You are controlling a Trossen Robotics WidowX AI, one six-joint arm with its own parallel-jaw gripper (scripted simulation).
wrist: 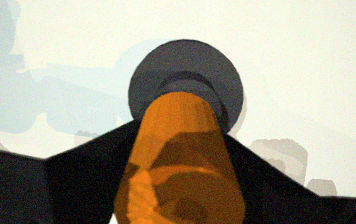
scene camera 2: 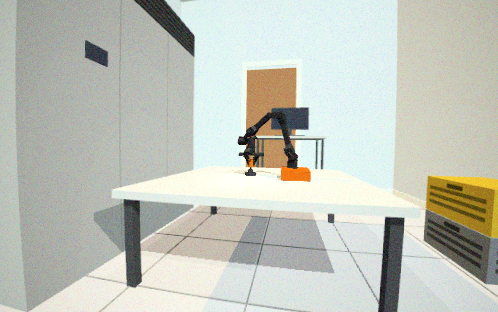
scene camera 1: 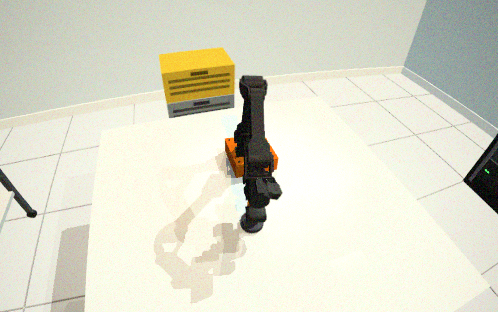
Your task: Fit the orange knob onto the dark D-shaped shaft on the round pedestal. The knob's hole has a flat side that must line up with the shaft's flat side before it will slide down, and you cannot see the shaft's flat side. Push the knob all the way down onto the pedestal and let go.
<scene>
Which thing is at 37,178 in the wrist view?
The gripper.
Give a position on a pedestal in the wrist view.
At 182,65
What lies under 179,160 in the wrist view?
An orange knob.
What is the gripper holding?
An orange knob.
</scene>
